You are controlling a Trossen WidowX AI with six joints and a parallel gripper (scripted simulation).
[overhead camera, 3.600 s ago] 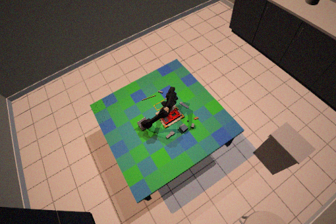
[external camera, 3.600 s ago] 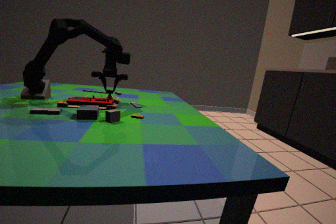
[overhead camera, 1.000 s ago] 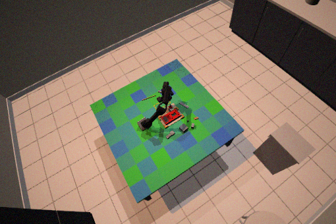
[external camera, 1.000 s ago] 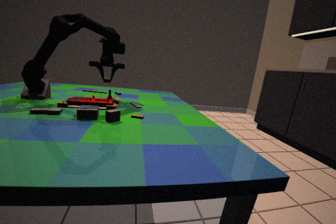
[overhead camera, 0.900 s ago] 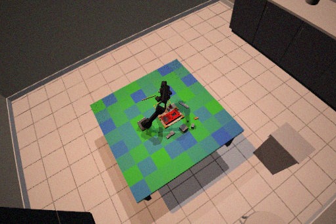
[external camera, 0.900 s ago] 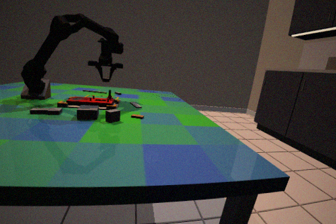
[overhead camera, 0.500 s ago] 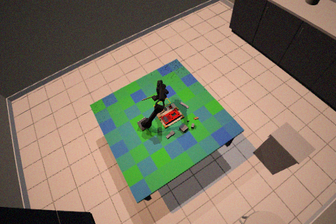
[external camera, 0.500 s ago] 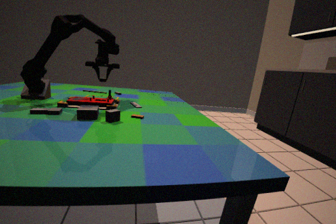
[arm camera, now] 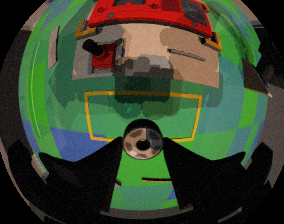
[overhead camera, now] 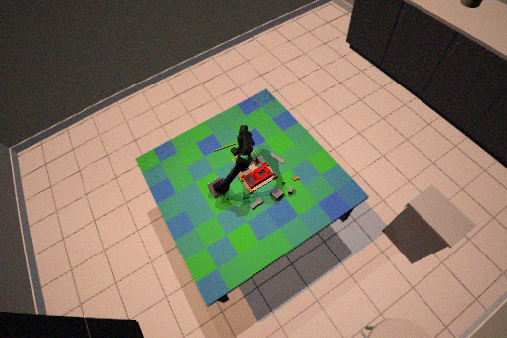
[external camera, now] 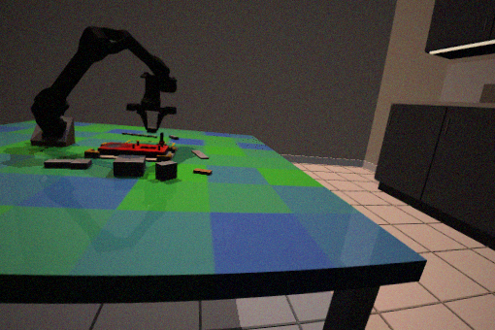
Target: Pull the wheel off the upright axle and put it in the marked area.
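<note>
The dark wheel is right at my gripper tip.
</note>
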